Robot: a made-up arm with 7 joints.
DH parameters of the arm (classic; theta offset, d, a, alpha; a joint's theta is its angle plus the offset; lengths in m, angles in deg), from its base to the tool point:
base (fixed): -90 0.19 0 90
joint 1: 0 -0.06 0.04 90
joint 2: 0 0.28 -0.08 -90
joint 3: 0 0.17 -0.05 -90
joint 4: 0 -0.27 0 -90
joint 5: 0 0.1 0.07 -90
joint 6: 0 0.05 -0.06 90
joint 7: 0 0.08 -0.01 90
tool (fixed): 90 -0.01 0 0
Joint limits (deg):
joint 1: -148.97..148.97
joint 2: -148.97..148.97
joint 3: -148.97..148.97
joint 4: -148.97..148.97
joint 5: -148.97..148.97
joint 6: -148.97..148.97
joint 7: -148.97..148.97
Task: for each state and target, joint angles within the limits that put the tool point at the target. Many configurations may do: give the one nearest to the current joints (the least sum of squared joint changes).
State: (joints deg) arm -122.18 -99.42 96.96 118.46 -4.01 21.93 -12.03
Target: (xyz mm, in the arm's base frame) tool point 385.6 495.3 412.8
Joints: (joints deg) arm -132.52 -110.85 91.47 121.37 -0.32 25.17 -12.33
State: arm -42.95 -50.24 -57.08 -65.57 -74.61 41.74 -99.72
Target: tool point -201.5 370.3 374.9
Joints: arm -92.73 -35.03 -101.15 -47.95 -75.46 31.62 -100.54
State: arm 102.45 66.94 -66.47 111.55 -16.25 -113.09 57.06
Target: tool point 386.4 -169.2 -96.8
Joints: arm 73.94 70.89 -84.93 113.69 -14.32 -107.63 56.11
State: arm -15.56 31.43 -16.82 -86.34 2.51 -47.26 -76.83
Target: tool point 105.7 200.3 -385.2
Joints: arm -3.25 40.52 -26.81 -74.72 17.92 -52.34 -76.78
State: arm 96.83 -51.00 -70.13 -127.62 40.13 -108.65 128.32
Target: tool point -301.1 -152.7 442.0
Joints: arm 100.24 -92.25 -102.72 -126.99 44.14 -102.61 128.04
